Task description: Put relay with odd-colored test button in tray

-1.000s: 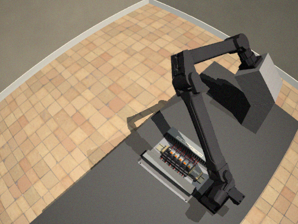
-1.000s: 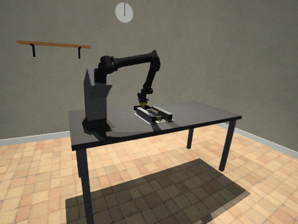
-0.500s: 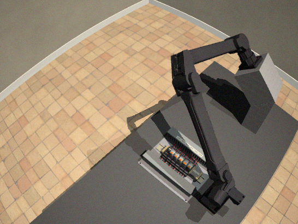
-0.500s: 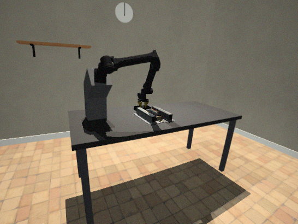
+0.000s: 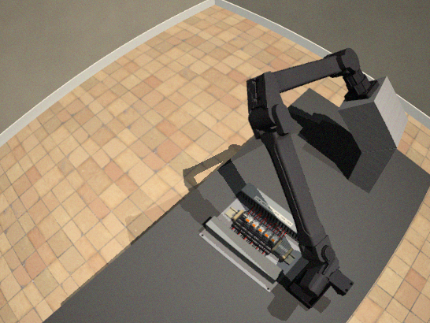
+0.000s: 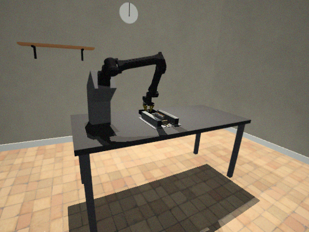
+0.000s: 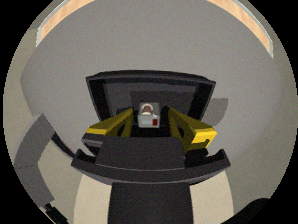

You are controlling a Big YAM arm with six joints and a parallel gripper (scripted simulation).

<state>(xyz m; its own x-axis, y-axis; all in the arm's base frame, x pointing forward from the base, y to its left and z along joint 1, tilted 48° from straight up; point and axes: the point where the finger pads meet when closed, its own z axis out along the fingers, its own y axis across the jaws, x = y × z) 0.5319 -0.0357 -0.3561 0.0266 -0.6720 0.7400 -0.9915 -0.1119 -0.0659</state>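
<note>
Now: the relay right at my hand. The rest, counted from my hand: black tray 1 cm below.
</note>
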